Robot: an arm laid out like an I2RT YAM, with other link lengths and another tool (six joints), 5 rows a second.
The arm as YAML. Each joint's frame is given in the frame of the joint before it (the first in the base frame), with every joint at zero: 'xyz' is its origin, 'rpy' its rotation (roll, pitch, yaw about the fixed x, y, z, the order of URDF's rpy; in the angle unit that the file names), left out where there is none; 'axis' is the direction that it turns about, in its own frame. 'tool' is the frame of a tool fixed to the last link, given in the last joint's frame.
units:
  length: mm
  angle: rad
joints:
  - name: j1
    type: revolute
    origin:
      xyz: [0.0, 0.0, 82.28]
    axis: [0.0, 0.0, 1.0]
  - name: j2
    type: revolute
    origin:
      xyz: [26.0, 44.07, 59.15]
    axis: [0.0, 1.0, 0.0]
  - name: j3
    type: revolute
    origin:
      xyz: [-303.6, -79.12, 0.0]
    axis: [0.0, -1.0, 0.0]
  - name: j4
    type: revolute
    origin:
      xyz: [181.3, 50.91, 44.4]
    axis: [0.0, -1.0, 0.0]
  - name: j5
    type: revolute
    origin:
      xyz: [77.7, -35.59, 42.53]
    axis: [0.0, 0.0, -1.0]
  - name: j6
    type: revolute
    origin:
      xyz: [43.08, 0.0, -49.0]
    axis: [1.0, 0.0, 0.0]
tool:
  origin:
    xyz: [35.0, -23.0, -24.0]
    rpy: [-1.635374, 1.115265, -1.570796]
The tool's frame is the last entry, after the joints.
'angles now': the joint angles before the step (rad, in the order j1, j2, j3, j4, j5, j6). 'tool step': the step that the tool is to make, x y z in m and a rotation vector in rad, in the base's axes. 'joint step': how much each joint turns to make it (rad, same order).
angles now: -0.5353, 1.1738, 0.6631, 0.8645, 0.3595, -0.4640
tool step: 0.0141, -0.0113, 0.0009, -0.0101, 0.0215, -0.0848
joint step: 0.0124, 0.0900, 0.0365, 0.0623, 0.0842, -0.0569
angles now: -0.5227, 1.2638, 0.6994, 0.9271, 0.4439, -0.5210
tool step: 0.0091, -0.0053, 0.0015, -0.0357, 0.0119, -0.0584
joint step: 0.0133, 0.0630, 0.0098, 0.0914, 0.0528, -0.0684
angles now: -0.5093, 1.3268, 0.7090, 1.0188, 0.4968, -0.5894
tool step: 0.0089, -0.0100, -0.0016, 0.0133, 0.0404, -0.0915
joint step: -0.0001, 0.0645, 0.0472, 0.0009, 0.0814, -0.0494
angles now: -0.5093, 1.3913, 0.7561, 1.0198, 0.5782, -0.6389
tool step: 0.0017, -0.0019, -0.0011, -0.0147, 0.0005, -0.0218
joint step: -0.0001, 0.0223, -0.0067, 0.0493, 0.0150, -0.0245
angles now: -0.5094, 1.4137, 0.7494, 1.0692, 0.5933, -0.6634
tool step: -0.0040, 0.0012, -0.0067, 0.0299, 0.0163, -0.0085
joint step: -0.0014, -0.0149, -0.0180, -0.0354, 0.0134, 0.0171
